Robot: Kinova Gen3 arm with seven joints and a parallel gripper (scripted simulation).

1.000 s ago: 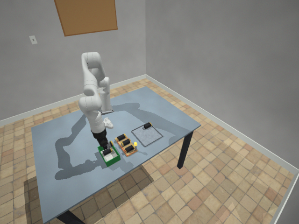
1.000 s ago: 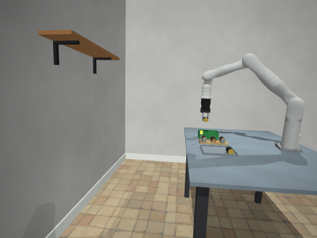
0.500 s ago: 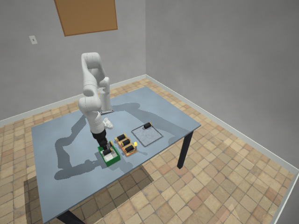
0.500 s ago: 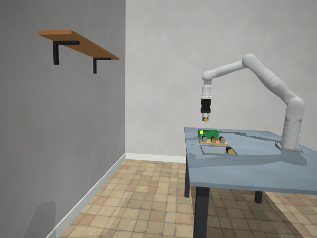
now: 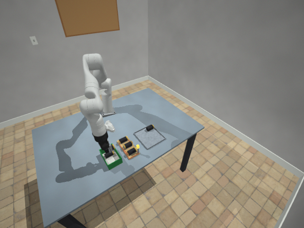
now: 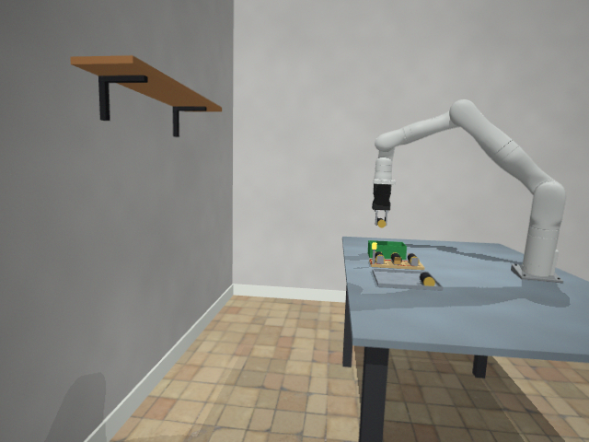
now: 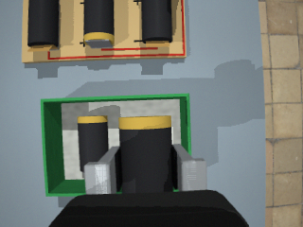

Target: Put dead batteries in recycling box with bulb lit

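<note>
The green recycling box lies 140 mm below my hand and 30 mm behind it. The rest, counted from my hand: grey tray 330 mm to the left, 150 mm below, 80 mm behind.
</note>
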